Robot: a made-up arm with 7 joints.
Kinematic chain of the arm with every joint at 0, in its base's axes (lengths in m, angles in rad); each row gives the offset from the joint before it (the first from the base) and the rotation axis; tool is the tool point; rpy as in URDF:
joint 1: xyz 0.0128 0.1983 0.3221 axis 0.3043 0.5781 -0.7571
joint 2: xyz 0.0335 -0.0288 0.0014 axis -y
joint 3: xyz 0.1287 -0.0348 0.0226 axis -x
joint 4: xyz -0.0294 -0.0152 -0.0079 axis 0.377 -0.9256 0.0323
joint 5: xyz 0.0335 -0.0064 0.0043 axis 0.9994 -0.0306 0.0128
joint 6: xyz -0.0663 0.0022 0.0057 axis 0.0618 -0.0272 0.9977
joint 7: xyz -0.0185 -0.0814 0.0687 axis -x
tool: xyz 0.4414 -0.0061 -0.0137 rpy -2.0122 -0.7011 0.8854
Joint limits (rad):
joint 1: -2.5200..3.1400
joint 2: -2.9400..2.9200
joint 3: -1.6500..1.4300
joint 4: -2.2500..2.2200
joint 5: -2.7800..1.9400
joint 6: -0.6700..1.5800
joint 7: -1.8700..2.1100
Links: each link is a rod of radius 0.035 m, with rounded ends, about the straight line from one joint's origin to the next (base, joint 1, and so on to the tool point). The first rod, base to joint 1, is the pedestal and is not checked.
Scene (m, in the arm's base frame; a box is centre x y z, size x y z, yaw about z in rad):
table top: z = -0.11
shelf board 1: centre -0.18 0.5 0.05 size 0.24 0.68 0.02 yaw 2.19
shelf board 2: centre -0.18 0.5 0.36 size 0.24 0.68 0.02 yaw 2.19
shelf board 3: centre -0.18 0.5 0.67 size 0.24 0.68 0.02 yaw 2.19
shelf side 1: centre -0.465 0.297 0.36 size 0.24 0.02 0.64 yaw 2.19
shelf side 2: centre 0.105 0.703 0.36 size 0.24 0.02 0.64 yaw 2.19
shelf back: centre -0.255 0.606 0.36 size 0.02 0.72 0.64 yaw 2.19
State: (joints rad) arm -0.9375 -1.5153 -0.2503 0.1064 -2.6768 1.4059 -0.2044
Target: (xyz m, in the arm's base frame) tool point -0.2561 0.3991 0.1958
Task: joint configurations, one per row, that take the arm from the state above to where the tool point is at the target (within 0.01 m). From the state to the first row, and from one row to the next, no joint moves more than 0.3 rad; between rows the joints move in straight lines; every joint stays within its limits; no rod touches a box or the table.
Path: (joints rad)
1: -0.7342 -1.5481 -0.5158 0.0070 -2.3991 1.4639 -0.2132
2: -0.5309 -1.5809 -0.7814 -0.0924 -2.1213 1.5220 -0.2221
3: -0.3276 -1.6138 -1.0469 -0.1918 -1.8436 1.5800 -0.2309

